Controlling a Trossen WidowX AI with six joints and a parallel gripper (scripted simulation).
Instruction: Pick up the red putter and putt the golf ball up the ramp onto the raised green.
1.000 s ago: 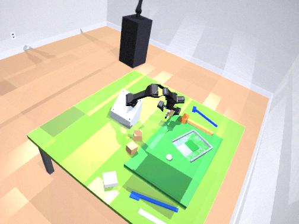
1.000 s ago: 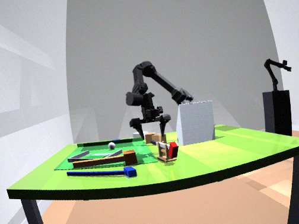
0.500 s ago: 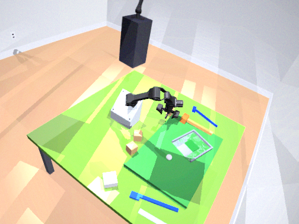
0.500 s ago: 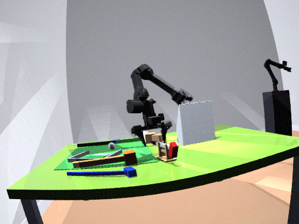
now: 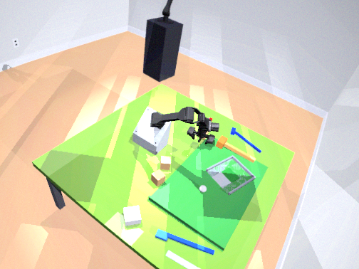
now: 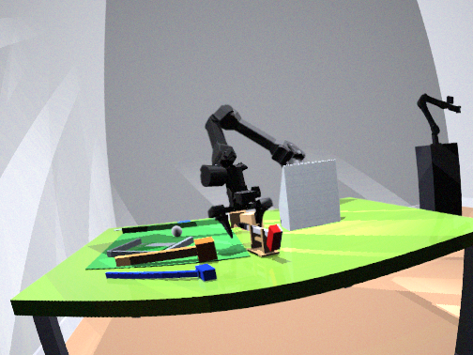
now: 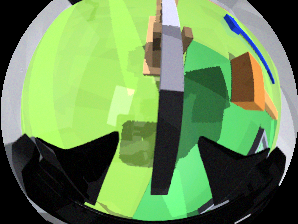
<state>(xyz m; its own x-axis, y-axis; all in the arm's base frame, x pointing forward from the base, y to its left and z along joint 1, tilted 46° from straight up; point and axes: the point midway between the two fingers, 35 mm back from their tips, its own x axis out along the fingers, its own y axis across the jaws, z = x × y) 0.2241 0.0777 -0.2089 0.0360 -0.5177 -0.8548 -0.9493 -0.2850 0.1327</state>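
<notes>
The wooden stand lies 12 cm to the left of my gripper tip and 4 cm behind it. The rest, counted from my gripper tip: white golf ball 31 cm to the right, 25 cm ahead, 1 cm below; blue putter 31 cm to the left, 22 cm ahead, 2 cm below; dark green mat 27 cm ahead, 19 cm to the right, 3 cm below.
</notes>
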